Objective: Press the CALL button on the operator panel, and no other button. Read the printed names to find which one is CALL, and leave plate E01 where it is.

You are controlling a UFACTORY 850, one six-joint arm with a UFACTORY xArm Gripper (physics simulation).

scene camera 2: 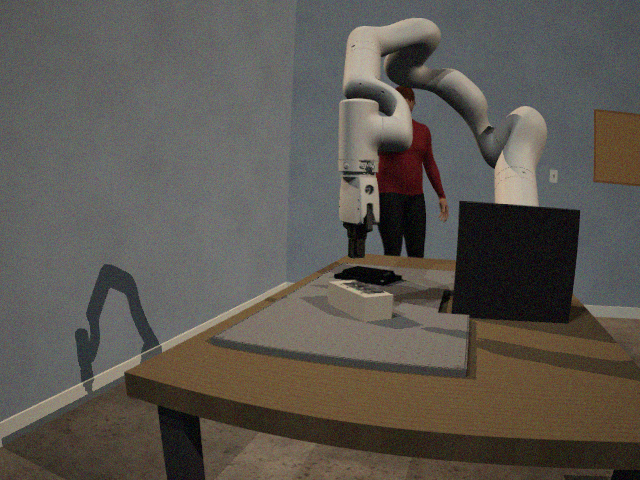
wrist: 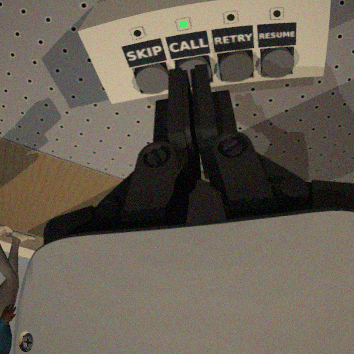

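The cream operator panel (scene camera 2: 359,304) (wrist: 111,65) stands on the grey perforated board. In the wrist view its printed names read SKIP, CALL, RETRY and RESUME from left to right. The round grey CALL button (wrist: 193,61) is partly hidden behind my fingertips. The lamp (wrist: 183,24) above CALL is lit green; the other three lamps are dark. My gripper (scene camera 2: 356,256) (wrist: 193,91) is shut and empty. In scene camera 2 it hangs upright, its tips higher than the panel. A black flat object (scene camera 2: 368,274) lies behind the panel; no E01 marking is readable.
The grey board (scene camera 2: 330,346) (wrist: 100,132) lies on the wooden table (scene camera 2: 542,403) (wrist: 55,185). A large black upright screen (scene camera 2: 516,263) stands at the right, in front of the arm's base. A person in red (scene camera 2: 416,165) stands behind the table.
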